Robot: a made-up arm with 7 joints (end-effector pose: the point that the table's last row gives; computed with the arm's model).
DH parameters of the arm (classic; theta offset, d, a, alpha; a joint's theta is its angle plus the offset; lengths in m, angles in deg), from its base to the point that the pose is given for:
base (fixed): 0 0.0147 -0.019 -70
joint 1: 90 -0.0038 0.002 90
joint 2: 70 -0.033 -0.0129 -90
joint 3: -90 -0.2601 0.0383 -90
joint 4: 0 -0.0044 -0.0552 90
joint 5: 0 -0.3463 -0.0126 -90
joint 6: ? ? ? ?
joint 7: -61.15 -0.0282 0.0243 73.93
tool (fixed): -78.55 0.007 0 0
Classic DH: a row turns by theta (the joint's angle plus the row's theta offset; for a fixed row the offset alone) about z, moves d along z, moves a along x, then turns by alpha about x.
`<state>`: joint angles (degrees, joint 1 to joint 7).
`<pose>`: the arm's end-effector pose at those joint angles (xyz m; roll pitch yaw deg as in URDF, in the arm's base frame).
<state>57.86 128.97 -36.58 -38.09 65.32 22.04 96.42</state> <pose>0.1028 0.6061 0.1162 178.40 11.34 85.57</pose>
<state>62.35 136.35 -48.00 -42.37 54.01 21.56 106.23</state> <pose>0.1073 0.5989 0.1334 -163.30 6.60 87.68</pose>
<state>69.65 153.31 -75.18 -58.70 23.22 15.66 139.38</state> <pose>0.0959 0.5611 0.2026 -133.57 3.62 93.65</pose>
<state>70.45 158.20 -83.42 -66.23 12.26 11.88 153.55</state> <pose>0.0795 0.5383 0.2341 -131.60 3.98 100.02</pose>
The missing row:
joint 6: 0 -0.0152 0.0102 90
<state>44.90 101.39 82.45 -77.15 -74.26 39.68 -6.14</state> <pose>0.1986 0.3890 0.3673 -115.96 -66.82 98.92</pose>
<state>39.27 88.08 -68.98 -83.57 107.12 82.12 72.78</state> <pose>-0.2744 0.2947 -0.3570 -115.60 12.67 -140.46</pose>
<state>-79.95 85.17 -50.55 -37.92 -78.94 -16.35 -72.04</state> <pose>0.3985 0.4416 0.2038 22.08 -28.16 24.72</pose>
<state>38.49 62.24 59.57 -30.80 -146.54 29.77 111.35</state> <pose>-0.1936 0.6000 -0.1121 -113.17 -4.21 86.61</pose>
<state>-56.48 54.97 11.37 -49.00 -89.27 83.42 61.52</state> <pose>0.4667 0.3729 0.1051 154.00 -18.72 103.51</pose>
